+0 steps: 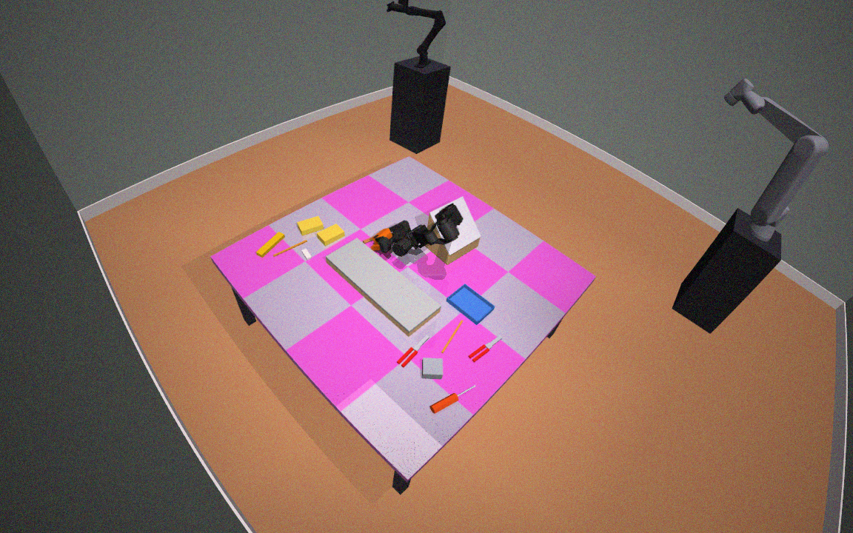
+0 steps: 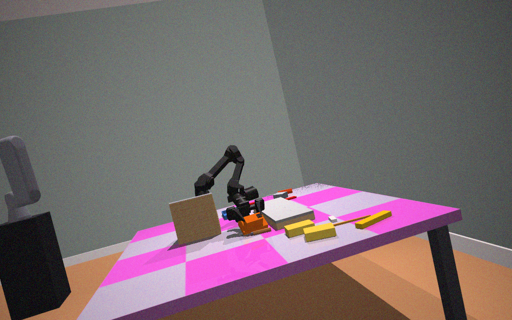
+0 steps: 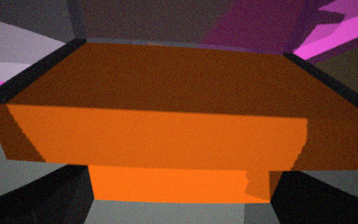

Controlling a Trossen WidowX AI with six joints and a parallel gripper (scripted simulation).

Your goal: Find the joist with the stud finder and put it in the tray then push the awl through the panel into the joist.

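My gripper tip is 10 mm short of the orange stud finder and 10 mm above it. The rest, counted from my gripper tip: square indicator (30 mm ahead, 10 mm to the right, 10 mm above); brown-handled awl (20 mm behind, 40 mm to the right, 50 mm below); small white block (290 mm ahead, 190 mm to the right, 60 mm below).
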